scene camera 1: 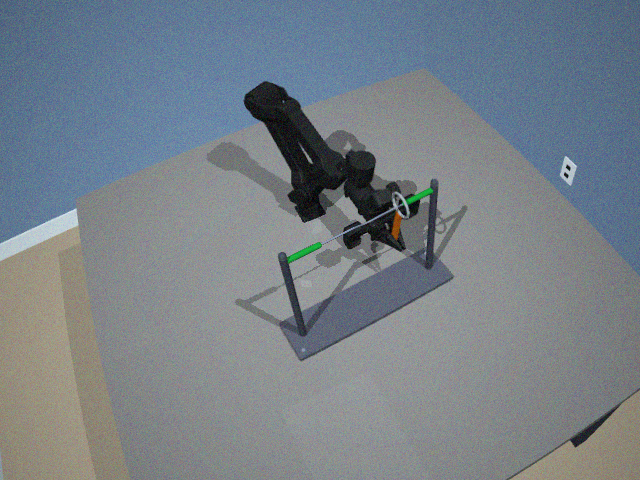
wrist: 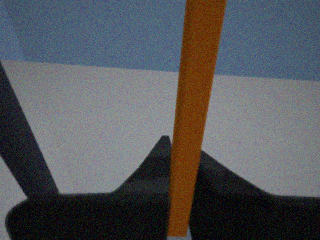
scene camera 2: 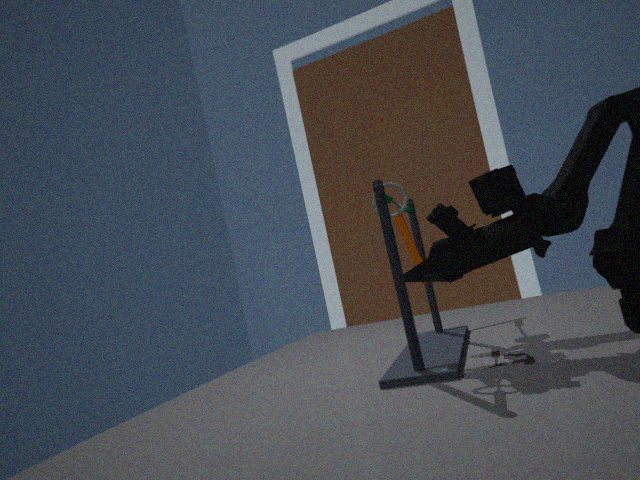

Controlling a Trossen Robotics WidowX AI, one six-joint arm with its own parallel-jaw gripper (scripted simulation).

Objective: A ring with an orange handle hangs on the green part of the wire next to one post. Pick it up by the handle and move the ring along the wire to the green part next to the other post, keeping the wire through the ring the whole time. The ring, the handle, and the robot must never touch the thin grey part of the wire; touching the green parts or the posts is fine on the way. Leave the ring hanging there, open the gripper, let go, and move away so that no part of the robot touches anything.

Labels:
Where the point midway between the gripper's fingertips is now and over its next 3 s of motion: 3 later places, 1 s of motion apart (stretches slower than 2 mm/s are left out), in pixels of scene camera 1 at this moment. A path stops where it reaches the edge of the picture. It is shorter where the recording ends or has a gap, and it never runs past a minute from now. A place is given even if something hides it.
The gripper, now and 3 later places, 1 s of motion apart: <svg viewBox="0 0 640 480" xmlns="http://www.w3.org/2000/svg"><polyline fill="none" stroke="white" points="403,249 412,246 411,248 399,233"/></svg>

